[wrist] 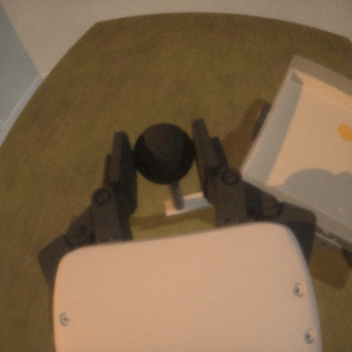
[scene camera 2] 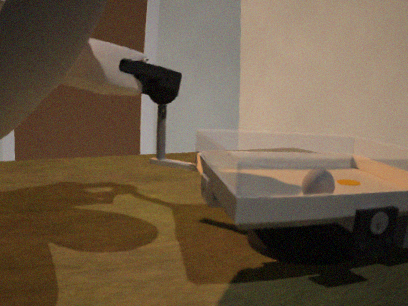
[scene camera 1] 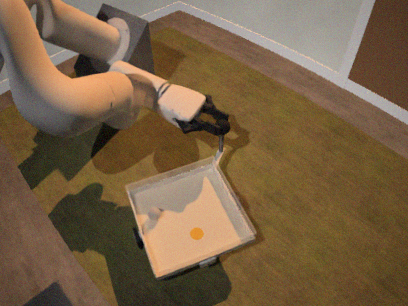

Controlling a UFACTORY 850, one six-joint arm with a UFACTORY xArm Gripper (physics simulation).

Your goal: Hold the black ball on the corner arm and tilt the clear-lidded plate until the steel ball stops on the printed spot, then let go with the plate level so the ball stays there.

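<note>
My gripper is shut on the black ball, which sits on the upright post of the corner arm. The clear-lidded plate joins that arm at a corner; its exact tilt is hard to tell. The steel ball is inside, close to the left wall in scene camera 1 and off the orange printed spot. The steel ball does not show in the wrist view.
A black bracket is on the plate's left side, and a light bracket is on its front side. A dark round support stands under the plate. The robot's grey base block is at the back left.
</note>
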